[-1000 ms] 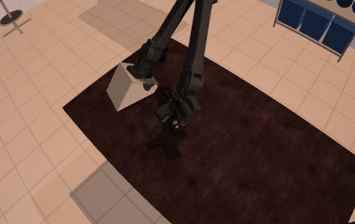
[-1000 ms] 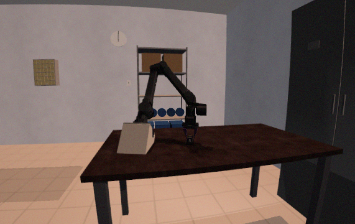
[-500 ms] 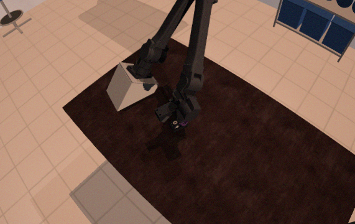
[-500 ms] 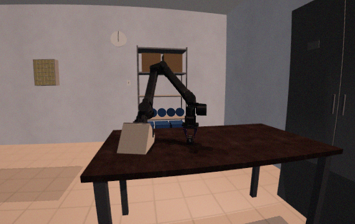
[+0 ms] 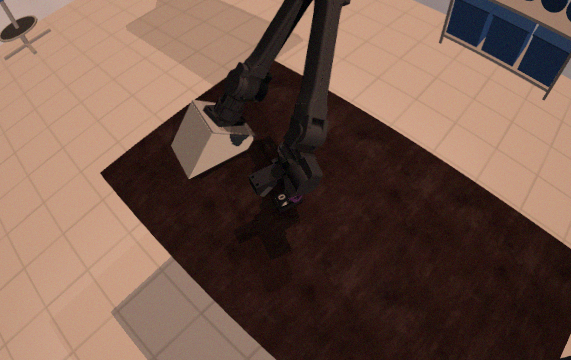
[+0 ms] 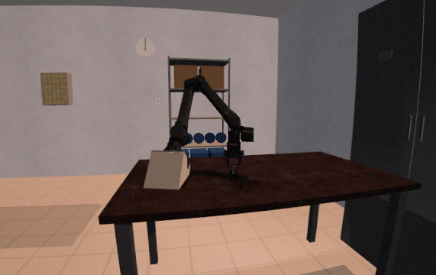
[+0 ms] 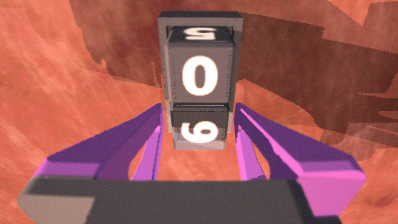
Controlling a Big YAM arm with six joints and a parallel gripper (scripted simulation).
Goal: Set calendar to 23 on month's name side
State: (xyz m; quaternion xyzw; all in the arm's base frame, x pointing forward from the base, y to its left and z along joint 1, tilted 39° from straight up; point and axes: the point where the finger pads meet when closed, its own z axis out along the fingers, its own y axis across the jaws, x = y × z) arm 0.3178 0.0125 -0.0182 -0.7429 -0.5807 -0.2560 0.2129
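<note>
Now: hand 20 mm to the left of the dark tray and 20 mm above it.
</note>
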